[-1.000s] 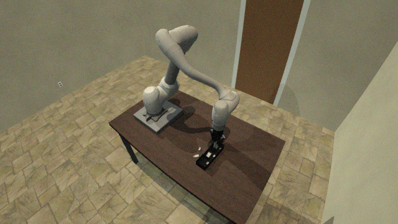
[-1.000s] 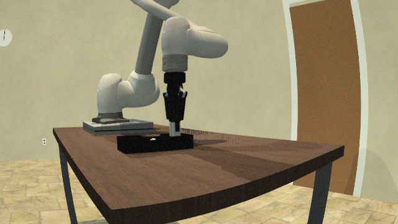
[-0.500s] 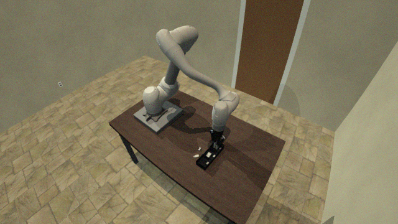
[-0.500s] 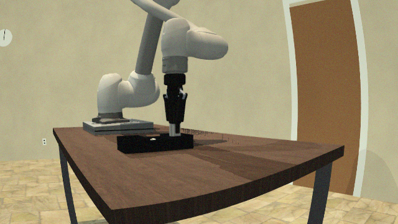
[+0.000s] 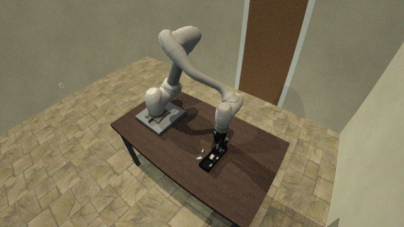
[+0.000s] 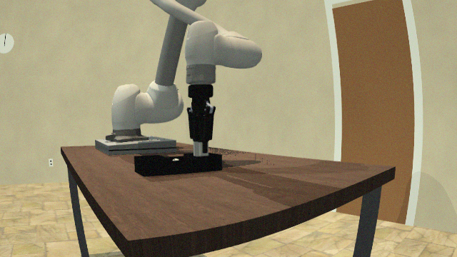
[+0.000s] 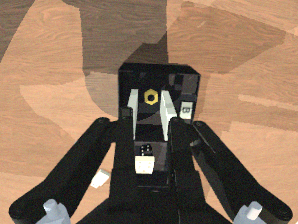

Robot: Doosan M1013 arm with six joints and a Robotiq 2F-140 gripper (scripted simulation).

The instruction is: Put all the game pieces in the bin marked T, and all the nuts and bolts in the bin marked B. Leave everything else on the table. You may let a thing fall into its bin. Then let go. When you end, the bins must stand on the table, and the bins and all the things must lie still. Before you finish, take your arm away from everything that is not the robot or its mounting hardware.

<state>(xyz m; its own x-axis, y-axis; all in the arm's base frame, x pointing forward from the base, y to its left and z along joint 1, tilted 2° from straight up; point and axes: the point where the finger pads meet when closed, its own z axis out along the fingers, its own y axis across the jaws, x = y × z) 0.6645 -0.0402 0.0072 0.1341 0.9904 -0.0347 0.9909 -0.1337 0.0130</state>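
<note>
The gold ring-shaped nut lies 4 cm below my hand. From my hand the other things lie so: white domino (10 cm to the right, 3 cm below, 2 cm behind); then black bin (8 cm to the right, 3 cm below); then dark piece (8 cm to the right, 3 cm below, 1 cm behind).
</note>
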